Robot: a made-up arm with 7 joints.
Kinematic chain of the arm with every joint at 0, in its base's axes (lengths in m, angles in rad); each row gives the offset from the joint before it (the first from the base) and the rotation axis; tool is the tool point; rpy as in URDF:
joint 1: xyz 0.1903 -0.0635 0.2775 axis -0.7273 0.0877 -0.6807
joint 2: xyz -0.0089 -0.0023 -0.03 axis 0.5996 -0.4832 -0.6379
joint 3: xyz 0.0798 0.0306 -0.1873 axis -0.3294 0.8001 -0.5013
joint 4: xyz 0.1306 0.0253 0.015 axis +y
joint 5: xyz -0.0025 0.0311 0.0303 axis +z
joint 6: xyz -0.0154 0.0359 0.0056 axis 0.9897 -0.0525 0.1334
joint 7: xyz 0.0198 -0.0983 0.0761 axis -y
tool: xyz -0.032 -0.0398 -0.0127 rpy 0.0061 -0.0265 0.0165
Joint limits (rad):
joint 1: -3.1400..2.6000
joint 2: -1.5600..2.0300
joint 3: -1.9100..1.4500
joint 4: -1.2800..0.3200
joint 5: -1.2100..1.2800
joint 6: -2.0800..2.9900
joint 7: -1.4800..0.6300
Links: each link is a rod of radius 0.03 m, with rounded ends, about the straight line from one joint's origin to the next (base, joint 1, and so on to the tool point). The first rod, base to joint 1, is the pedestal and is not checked.
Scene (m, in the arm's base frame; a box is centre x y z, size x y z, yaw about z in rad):
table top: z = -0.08
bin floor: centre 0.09 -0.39 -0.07 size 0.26 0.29 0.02 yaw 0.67
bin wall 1: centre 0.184 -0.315 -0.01 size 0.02 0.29 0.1 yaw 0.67
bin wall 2: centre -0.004 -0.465 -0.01 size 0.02 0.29 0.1 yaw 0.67
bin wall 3: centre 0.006 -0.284 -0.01 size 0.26 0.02 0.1 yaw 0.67
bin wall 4: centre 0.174 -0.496 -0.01 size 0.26 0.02 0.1 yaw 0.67
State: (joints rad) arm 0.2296 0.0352 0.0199 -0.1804 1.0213 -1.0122 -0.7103
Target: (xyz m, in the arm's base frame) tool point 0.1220 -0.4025 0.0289
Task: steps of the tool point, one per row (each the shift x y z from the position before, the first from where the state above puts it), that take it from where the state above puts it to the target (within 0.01 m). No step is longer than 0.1 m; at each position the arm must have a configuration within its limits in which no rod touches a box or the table.
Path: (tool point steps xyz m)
1: 0.0362 -0.0497 -0.0156
2: 0.0174 -0.0682 -0.0052
3: -0.0077 -0.0767 0.0126
4: -0.0349 -0.0710 0.0343
5: -0.0588 -0.0493 0.0548
6: -0.0201 -0.0366 -0.0684
7: -0.0504 -0.0276 -0.0683
8: -0.0810 -0.0122 -0.0539
9: 0.0025 -0.0025 -0.0584
10: -0.0025 0.0025 -0.0545

